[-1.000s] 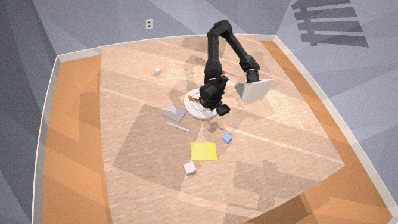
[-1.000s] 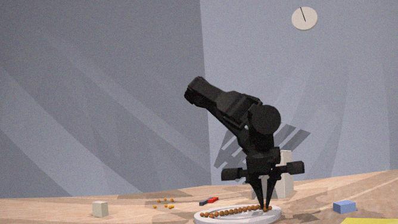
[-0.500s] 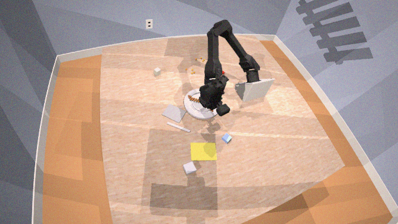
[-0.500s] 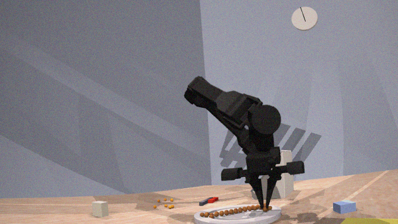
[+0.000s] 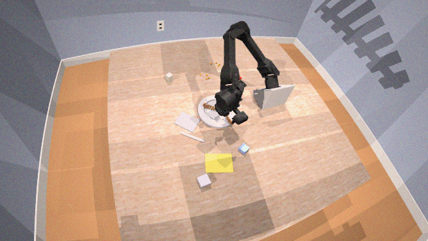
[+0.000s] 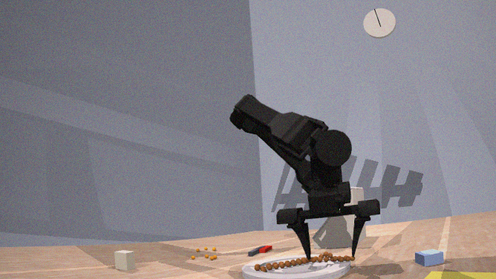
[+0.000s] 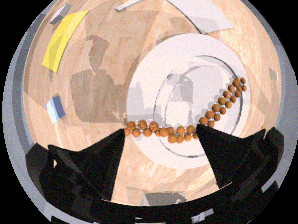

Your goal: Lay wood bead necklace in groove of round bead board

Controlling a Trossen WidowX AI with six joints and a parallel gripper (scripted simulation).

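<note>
Right now my gripper tip is 19 cm short of the grey sheet, 4 cm to the left of it and 2 cm above it. Also, from my gripper tip: yellow sheet 21 cm to the left, 12 cm ahead, 2 cm below; then blue block 18 cm to the left, 1 cm below, 1 cm behind; then stick 19 cm ahead, 5 cm to the left, 2 cm below.
</note>
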